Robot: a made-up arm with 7 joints. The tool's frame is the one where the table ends. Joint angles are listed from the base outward.
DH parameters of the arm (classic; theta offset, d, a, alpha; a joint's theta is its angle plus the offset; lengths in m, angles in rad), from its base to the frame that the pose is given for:
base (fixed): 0 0 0 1.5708
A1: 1.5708 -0.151 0 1.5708
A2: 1.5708 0 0 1.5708
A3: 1.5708 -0.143 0 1.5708
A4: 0 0 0 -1.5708
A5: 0 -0.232 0 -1.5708
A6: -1.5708 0 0 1.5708
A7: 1.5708 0 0 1.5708
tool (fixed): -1.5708 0 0 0
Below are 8 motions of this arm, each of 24 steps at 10 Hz.
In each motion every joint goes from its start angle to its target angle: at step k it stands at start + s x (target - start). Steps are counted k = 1, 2, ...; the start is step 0. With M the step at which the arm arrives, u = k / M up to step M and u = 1 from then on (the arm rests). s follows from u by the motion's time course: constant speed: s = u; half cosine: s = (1 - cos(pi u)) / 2; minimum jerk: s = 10 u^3 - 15 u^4 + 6 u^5.
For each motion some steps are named. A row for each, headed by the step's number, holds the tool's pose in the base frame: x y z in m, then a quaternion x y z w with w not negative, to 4 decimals.
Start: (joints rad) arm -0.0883 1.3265 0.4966 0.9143 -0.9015 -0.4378 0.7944
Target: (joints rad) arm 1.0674 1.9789 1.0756 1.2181 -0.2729 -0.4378 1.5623
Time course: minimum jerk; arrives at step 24
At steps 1, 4, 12, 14, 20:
1: 0.1624 0.4483 0.0022 0.4107 -0.0165 -0.5889 0.6958
4: 0.1622 0.4468 0.0198 0.4279 -0.0341 -0.5769 0.6949
12: 0.0495 0.3935 0.2123 0.6212 -0.2564 -0.4229 0.6079
14: -0.0198 0.3636 0.2409 0.6754 -0.3108 -0.3760 0.5530
20: -0.1666 0.2891 0.2259 0.7781 -0.3688 -0.2822 0.4230

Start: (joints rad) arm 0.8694 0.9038 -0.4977 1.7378 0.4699 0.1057 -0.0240
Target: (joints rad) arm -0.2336 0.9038 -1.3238 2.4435 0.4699 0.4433 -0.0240
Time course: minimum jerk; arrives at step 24
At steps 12, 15, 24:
12: 0.1617 0.0744 -0.0964 -0.1477 -0.5722 -0.4484 0.6706
15: 0.0910 0.0496 -0.1186 -0.2929 -0.4272 -0.4670 0.7167
24: 0.0141 0.0343 -0.0981 -0.4729 -0.2451 -0.4334 0.7270

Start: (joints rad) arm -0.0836 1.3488 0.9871 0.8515 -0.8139 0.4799 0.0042
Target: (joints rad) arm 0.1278 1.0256 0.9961 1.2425 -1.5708 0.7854 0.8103
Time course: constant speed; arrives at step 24
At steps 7, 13, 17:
7: 0.1061 0.4620 0.0637 0.7826 -0.0462 0.0669 0.6172
13: 0.1091 0.4525 0.0610 0.7466 -0.0065 0.0867 0.6596
17: 0.1107 0.4457 0.0600 0.7215 0.0155 0.1082 0.6837

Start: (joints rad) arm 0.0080 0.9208 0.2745 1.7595 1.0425 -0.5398 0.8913
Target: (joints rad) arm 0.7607 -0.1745 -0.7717 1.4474 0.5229 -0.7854 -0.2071
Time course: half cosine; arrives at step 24
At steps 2, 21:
2: 0.2209 0.2659 -0.0124 -0.1691 -0.8704 -0.3564 0.2945
21: 0.2258 -0.0241 0.0054 -0.4316 -0.8810 0.0480 0.1876

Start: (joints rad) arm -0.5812 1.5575 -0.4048 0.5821 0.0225 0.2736 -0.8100
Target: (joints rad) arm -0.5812 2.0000 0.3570 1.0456 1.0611 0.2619 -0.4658
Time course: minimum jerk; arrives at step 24
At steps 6, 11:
6: 0.0901 0.4827 -0.0987 0.8033 0.0092 -0.4090 0.4329
11: 0.1575 0.4570 -0.0557 0.8104 -0.1448 -0.2292 0.5194

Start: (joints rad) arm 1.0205 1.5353 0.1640 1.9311 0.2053 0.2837 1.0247
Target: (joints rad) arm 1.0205 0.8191 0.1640 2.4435 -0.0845 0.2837 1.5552
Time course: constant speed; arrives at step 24
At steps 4, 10, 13, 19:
4: 0.0849 0.1987 0.1902 0.4193 -0.5813 -0.5697 0.4021
10: 0.0797 0.1775 0.1766 0.3810 -0.5689 -0.6325 0.3621
13: 0.0742 0.1679 0.1702 0.3660 -0.5626 -0.6593 0.3389
19: 0.0585 0.1518 0.1577 0.3448 -0.5513 -0.7029 0.2885

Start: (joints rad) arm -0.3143 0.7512 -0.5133 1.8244 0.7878 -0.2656 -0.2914
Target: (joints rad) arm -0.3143 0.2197 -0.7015 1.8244 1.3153 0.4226 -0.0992
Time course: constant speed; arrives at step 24
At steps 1, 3, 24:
1: 0.1426 0.1241 -0.1912 -0.1587 -0.5874 0.0142 0.7934
3: 0.1408 0.1157 -0.1912 -0.1872 -0.5540 0.0317 0.8105
24: 0.1278 0.0280 -0.1618 -0.5688 -0.1692 0.1133 0.7968

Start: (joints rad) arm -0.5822 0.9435 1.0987 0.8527 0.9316 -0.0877 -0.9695
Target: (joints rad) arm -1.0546 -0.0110 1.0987 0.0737 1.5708 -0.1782 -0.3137
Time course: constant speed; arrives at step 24
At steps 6, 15, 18, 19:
6: -0.0582 0.4588 -0.1692 0.5934 -0.1929 0.6949 0.3574
15: -0.2167 0.3428 -0.2291 0.5654 0.0211 0.7701 0.2946
18: -0.2612 0.2871 -0.2269 0.5654 0.0843 0.7818 0.2491
19: -0.2742 0.2673 -0.2237 0.5666 0.1042 0.7838 0.2319

